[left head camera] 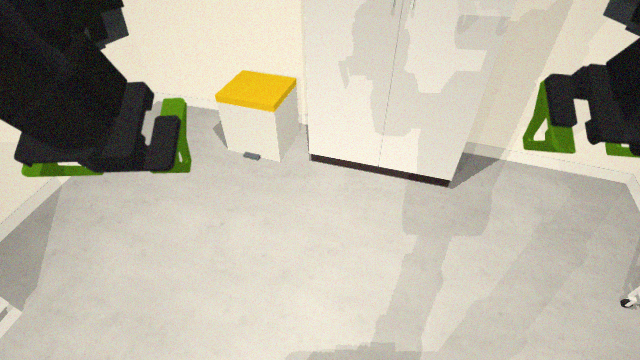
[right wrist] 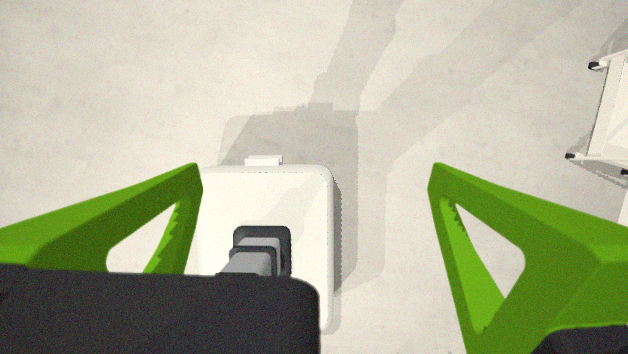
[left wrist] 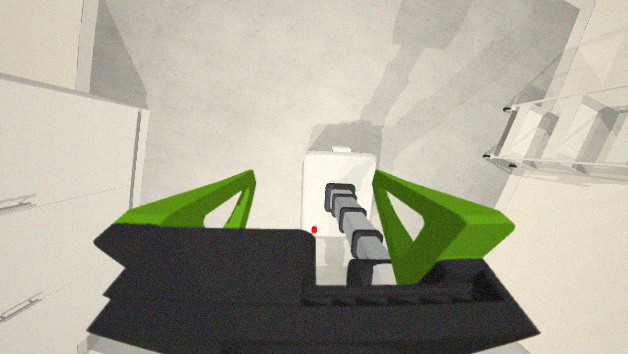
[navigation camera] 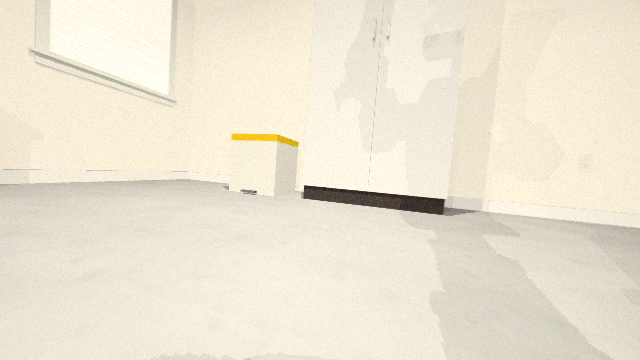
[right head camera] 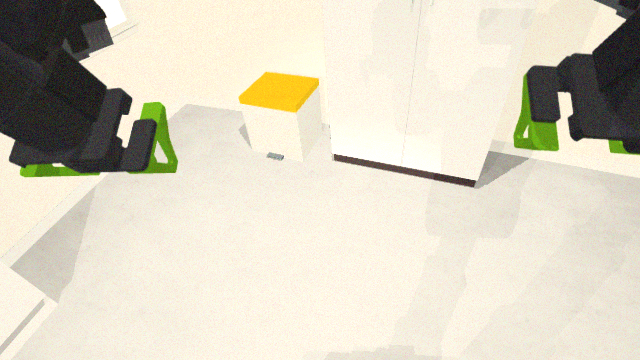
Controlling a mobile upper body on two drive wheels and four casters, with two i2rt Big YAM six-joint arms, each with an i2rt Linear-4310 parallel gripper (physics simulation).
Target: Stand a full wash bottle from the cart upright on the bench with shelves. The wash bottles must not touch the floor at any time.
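Places are measured from the left arm's base along level axes (x back, y right, z up), in millimetres.
Where they show: left gripper, fingertip midpoint: point(left head camera: 145, 167) point(left wrist: 314, 176) point(right head camera: 136, 168); right gripper, fingertip midpoint: point(left head camera: 566, 146) point(right wrist: 315, 175) point(right head camera: 563, 143).
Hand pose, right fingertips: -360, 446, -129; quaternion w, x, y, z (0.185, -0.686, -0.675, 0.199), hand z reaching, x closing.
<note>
Things, the pixels of their top centre, and the offset from my right fingertips, as dx, dy, dz. "spot": a spot on its surface instead.
- small caster, surface spot: point(left head camera: 627, 302) spot: -391, +1219, -1236
- white bin with a yellow lid, top centre: point(left head camera: 255, 87) point(right head camera: 277, 88) point(navigation camera: 265, 137) -1600, -757, -831
- tall white cabinet, surface spot: point(right head camera: 365, 115) point(left head camera: 344, 116) spot: -1313, -189, -846
My left gripper point(left head camera: 117, 172) point(right head camera: 107, 175) point(left wrist: 314, 176) is open and empty, with its green fingers spread over the robot's own white base. My right gripper point(left head camera: 590, 150) point(right head camera: 582, 150) point(right wrist: 315, 175) is open and empty too. A white wheeled frame with shelves point(left wrist: 550, 160) point(right wrist: 602, 110), partly cut off, stands at the right in both wrist views; a small caster point(left head camera: 627, 302) shows at the right edge of the left head camera. I cannot tell whether this frame is the cart or the bench. No wash bottle shows in any view.
A white bin with a yellow lid point(left head camera: 252, 125) point(right head camera: 275, 130) point(navigation camera: 252, 165) stands left of a tall white cabinet point(left head camera: 345, 115) point(right head camera: 365, 115) point(navigation camera: 340, 125) by the wall. A white cabinet point(left wrist: 65, 165) with handles is at the left in the left wrist view. A window point(navigation camera: 110, 50) is at upper left.
</note>
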